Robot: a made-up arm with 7 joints.
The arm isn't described. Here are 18 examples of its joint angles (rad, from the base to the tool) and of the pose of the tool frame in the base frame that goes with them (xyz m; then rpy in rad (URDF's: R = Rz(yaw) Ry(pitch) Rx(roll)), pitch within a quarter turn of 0, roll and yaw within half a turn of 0).
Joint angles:
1: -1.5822 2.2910 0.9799 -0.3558 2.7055 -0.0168 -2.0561
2: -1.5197 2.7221 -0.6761 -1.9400 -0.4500 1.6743 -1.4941
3: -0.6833 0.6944 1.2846 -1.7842 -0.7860 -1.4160 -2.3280
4: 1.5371 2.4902 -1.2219 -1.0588 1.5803 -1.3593 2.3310
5: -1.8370 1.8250 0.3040 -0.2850 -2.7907 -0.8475 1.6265
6: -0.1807 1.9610 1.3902 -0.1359 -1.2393 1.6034 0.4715
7: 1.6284 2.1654 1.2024 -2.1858 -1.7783 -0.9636 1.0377
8: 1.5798 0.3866 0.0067 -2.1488 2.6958 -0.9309 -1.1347
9: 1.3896 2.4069 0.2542 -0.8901 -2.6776 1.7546 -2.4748
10: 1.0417 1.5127 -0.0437 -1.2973 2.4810 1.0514 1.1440
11: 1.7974 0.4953 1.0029 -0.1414 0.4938 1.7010 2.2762
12: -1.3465 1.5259 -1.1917 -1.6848 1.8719 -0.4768 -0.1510
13: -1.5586 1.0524 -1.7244 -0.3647 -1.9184 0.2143 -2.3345
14: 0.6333 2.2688 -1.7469 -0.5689 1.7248 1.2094 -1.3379
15: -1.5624 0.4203 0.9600 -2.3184 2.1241 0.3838 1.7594
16: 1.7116 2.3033 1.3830 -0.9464 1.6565 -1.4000 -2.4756
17: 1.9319 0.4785 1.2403 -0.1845 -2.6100 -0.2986 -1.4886
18: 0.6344 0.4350 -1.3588 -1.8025 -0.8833 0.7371 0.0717
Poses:
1: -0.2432 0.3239 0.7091 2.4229 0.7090 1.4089
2: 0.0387 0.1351 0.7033 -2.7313 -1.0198 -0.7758
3: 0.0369 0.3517 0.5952 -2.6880 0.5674 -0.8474
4: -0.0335 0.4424 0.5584 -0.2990 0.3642 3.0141
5: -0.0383 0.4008 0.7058 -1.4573 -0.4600 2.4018
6: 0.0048 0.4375 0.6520 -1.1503 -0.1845 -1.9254
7: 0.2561 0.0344 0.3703 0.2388 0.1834 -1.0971
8: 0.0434 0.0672 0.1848 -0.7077 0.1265 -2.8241
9: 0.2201 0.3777 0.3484 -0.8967 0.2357 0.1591
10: 0.0568 0.3365 0.2275 0.3350 -0.2061 -2.0717
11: -0.4581 0.0993 0.5519 -1.2105 1.2150 0.0928
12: 0.3341 0.0273 0.4191 -2.0139 0.1301 0.8453
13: 0.4170 0.1572 0.4922 -1.7367 0.2374 1.5499
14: -0.0463 0.4038 0.6370 2.2835 -0.5516 1.2703
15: -0.0287 0.1357 0.6427 -2.2837 0.3262 -2.0520
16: 0.3471 0.3502 0.3942 2.6749 -0.1906 -2.1196
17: -0.4017 0.1793 0.6202 -2.0285 0.8292 -2.0019
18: -0.0538 -0.1526 0.1814 -0.4748 -0.0337 0.4067
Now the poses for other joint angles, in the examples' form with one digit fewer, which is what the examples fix.
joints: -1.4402 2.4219 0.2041 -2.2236 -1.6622 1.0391 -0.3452
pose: -0.060 -0.032 0.668 -1.646 0.897 -0.847
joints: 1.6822 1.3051 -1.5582 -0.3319 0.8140 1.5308 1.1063
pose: -0.350 0.285 0.616 2.763 0.188 -0.343
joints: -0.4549 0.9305 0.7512 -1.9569 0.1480 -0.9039 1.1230
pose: 0.217 0.190 0.624 -2.834 -0.842 0.741
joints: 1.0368 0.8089 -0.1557 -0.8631 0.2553 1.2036 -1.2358
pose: -0.197 0.259 0.189 1.641 0.442 1.415
